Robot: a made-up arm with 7 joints.
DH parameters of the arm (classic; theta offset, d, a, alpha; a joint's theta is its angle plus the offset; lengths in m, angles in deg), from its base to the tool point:
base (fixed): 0 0.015 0.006 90
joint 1: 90 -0.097 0.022 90
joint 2: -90 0.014 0.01 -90
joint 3: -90 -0.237 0.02 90
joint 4: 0 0.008 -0.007 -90
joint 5: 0 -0.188 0.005 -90
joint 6: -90 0.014 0.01 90
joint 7: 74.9 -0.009 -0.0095 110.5
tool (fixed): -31.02 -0.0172 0 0
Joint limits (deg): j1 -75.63..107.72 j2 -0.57..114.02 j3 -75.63..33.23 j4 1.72..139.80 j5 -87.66..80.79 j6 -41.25..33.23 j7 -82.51..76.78
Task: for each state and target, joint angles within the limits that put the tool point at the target. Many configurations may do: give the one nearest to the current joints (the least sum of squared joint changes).
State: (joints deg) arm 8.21 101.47 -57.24 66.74 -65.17 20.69 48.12
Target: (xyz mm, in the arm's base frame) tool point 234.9 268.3 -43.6
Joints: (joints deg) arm 33.82 73.45 -42.01 96.64 -63.80 21.05 44.79
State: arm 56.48 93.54 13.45 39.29 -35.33 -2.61 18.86
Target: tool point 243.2 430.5 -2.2
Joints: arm 47.20 57.55 1.60 35.77 -36.16 -2.46 18.94
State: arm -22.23 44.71 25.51 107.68 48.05 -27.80 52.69
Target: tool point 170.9 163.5 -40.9
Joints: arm 1.70 32.03 3.07 135.63 46.65 -27.54 51.27
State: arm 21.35 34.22 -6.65 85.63 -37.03 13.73 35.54
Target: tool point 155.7 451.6 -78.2
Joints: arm -8.25 61.13 33.23 51.70 -35.89 12.30 41.38
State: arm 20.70 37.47 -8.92 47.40 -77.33 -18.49 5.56
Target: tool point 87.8 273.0 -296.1
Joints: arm -20.10 45.67 -23.42 62.15 -77.13 -21.08 7.15
